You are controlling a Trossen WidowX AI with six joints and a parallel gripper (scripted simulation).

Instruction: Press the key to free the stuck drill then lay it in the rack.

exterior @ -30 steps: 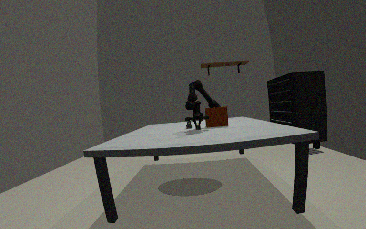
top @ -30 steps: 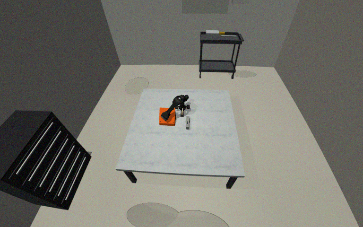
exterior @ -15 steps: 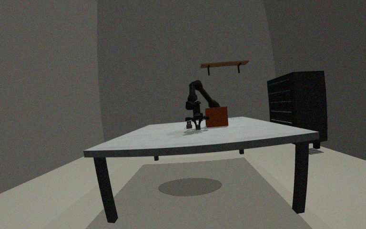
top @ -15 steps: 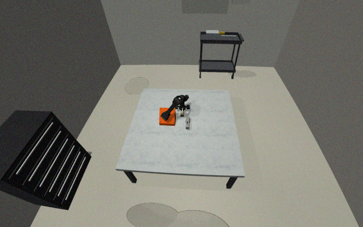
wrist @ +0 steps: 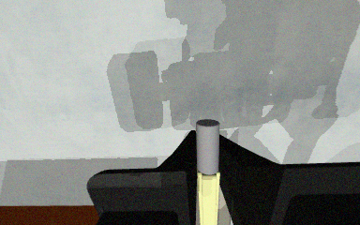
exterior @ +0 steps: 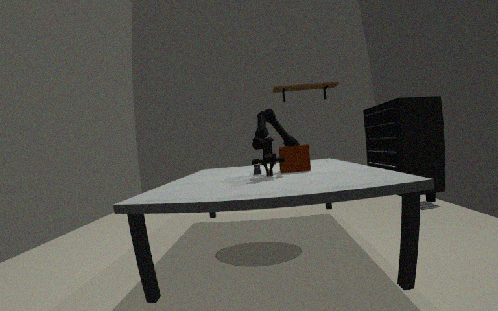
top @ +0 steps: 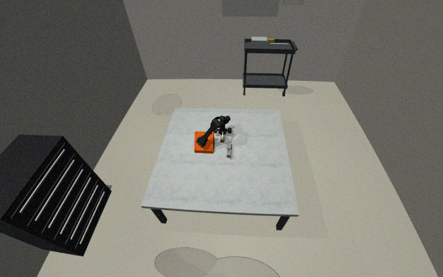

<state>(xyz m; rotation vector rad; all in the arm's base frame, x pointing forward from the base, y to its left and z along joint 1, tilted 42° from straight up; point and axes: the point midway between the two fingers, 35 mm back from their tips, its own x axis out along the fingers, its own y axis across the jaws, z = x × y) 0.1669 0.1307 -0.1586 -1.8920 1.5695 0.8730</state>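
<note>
Now: the drill 40 mm to the right of my gripper tip and 40 mm above it. Also, from my gripper tip: grey grooved block (10 mm ahead, 50 mm to the right, 10 mm above).
</note>
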